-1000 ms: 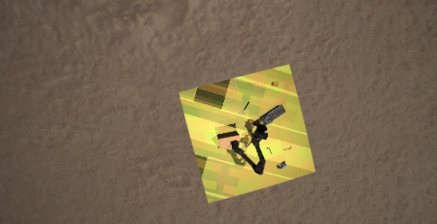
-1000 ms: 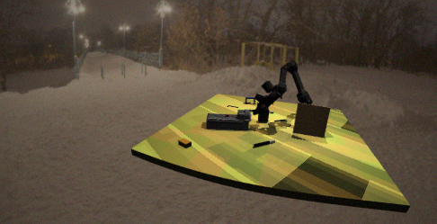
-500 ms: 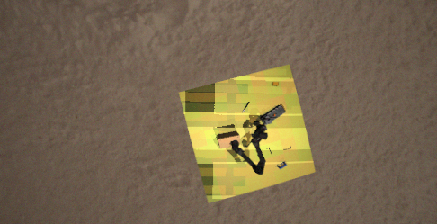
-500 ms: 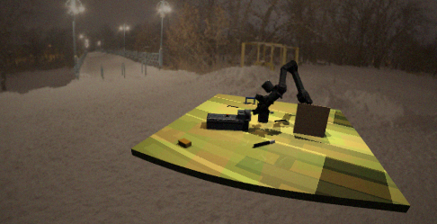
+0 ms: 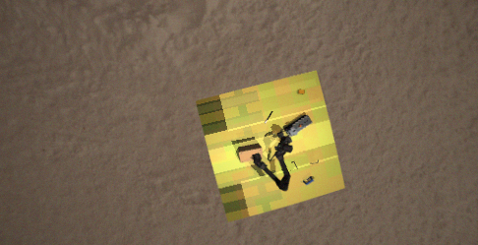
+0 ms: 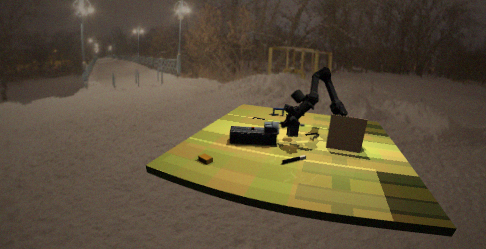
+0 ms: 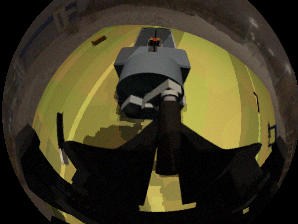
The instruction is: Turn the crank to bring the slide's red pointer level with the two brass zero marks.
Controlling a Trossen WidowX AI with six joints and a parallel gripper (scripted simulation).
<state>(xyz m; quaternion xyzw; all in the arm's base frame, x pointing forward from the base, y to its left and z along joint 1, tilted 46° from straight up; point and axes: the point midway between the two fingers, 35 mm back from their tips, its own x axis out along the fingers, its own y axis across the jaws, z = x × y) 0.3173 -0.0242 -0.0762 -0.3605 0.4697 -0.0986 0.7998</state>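
Right now my gripper tip is 20 mm below the crank handle and 20 mm past it. From my gripper tip the other things lie so: black stick: 220 mm to the left, 100 mm behind, 80 mm below; red pointer: 160 mm ahead, 50 mm to the left, 10 mm below; grey block: 130 mm to the right, 70 mm behind, 50 mm below.
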